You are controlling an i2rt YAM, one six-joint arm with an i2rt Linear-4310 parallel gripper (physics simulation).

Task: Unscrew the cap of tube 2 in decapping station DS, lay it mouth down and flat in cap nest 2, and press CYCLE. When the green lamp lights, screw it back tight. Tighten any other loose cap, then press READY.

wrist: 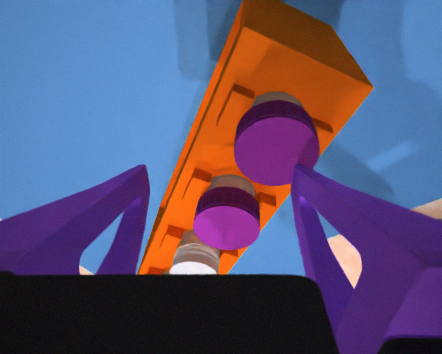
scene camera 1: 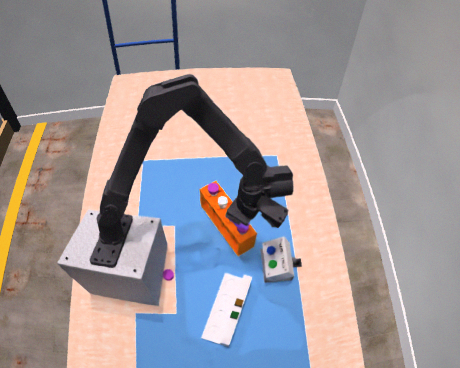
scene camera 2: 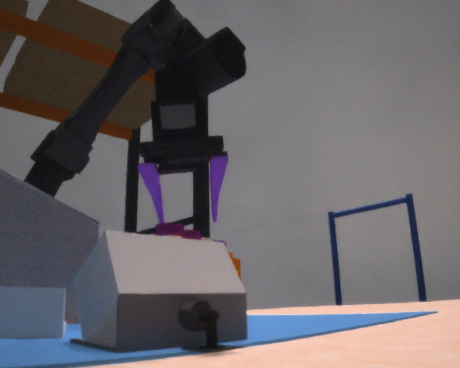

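Seen in the pictures: gripper, fingertip midpoint: (wrist: pixel 220 177) (scene camera 1: pixel 244 217) (scene camera 2: pixel 188 224); arm's base at its link origin: (scene camera 1: pixel 112 239) (scene camera 2: pixel 30 203).
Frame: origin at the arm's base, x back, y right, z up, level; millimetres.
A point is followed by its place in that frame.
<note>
An orange rack (scene camera 1: pixel 245 246) {z -159, x -353, y -87 mm} (wrist: pixel 295 55) {z -111, x -362, y -96 mm} holds upright tubes. The near-end tube has a purple cap (scene camera 1: pixel 242 228) {z -84, x -338, y -108 mm} (scene camera 2: pixel 170 229) {z -93, x -355, y -110 mm} (wrist: pixel 276 150) {z -85, x -341, y -116 mm}. The neighbouring purple cap (wrist: pixel 227 225) {z -85, x -310, y -156 mm} is hidden in scene camera 1. Then come a white-topped tube (scene camera 1: pixel 222 201) {z -87, x -277, y -195 mm} (wrist: pixel 193 267) {z -87, x -285, y -195 mm} and a far-end purple cap (scene camera 1: pixel 213 188) {z -86, x -247, y -238 mm}. No tube numbers are readable. My gripper (scene camera 2: pixel 188 221) {z -82, x -341, y -141 mm} (wrist: pixel 220 177) {z -82, x -341, y -141 mm} is open and empty above the rack, fingertips on either side of the neighbouring cap in the wrist view. A white nest tray (scene camera 1: pixel 216 315) {z -200, x -279, y 127 mm} bears a brown square (scene camera 1: pixel 239 302) {z -153, x -342, y 94 mm} and a dark green one (scene camera 1: pixel 234 315) {z -153, x -329, y 135 mm}.
A grey control box (scene camera 1: pixel 278 268) {z -138, x -449, y -10 mm} (scene camera 2: pixel 180 265) {z -146, x -483, y -53 mm} with a blue button (scene camera 1: pixel 271 250) {z -135, x -427, y -66 mm} and a green button (scene camera 1: pixel 272 264) {z -137, x -431, y -22 mm} stands right of the rack. A purple disc (scene camera 1: pixel 168 275) {z -195, x -128, y 14 mm} lies beside the arm's grey base block (scene camera 1: pixel 112 280) {z -5, x -19, y 111 mm}. A blue mat (scene camera 1: pixel 270 330) {z -206, x -438, y 167 mm} lies under the equipment.
</note>
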